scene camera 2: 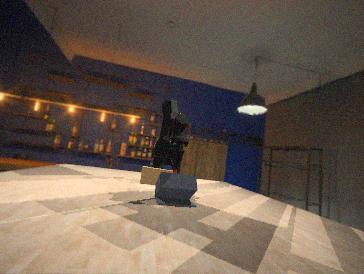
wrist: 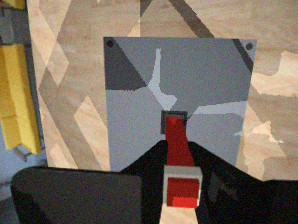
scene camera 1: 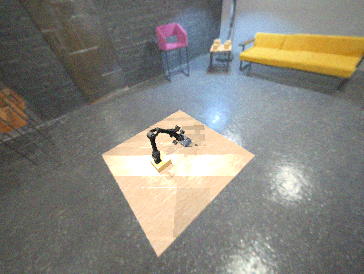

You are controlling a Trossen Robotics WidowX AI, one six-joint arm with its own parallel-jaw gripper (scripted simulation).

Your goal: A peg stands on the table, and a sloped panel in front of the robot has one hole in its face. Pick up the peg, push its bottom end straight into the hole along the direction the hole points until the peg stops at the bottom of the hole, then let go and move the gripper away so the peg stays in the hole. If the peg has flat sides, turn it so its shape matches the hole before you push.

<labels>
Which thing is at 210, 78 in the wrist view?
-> A grey sloped panel.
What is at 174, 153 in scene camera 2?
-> My gripper.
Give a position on a red square peg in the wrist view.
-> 182, 180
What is my gripper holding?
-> A red square peg.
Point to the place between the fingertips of my gripper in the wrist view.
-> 176, 148
</labels>
